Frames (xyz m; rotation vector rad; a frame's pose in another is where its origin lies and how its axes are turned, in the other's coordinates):
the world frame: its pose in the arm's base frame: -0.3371 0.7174 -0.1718 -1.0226 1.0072 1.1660
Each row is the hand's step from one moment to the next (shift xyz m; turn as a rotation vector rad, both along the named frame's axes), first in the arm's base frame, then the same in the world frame.
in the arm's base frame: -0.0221 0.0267 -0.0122 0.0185 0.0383 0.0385
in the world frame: 0.0152 0.0258 0.0213 -0.0266 -0.0180 0.0475
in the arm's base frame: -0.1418 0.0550 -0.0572 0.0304 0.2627 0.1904
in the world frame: 0.0513 0.1515 0.0288 -0.1225 -0.0208 0.3013
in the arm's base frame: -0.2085 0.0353 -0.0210 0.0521 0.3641 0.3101
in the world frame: 0.0042 0.2121 0.0128 -0.2133 -0.0431 0.4291
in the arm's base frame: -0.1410 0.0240 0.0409 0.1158 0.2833 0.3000
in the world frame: -0.0505 0.1383 0.0216 -0.2142 -0.1136 0.3534
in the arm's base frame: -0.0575 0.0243 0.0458 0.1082 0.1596 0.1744
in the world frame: -0.0456 0.0551 0.0296 -0.1209 -0.1070 0.2038
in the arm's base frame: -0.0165 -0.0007 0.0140 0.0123 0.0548 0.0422
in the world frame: -0.0156 0.0150 0.0013 -0.0273 -0.0105 0.0639
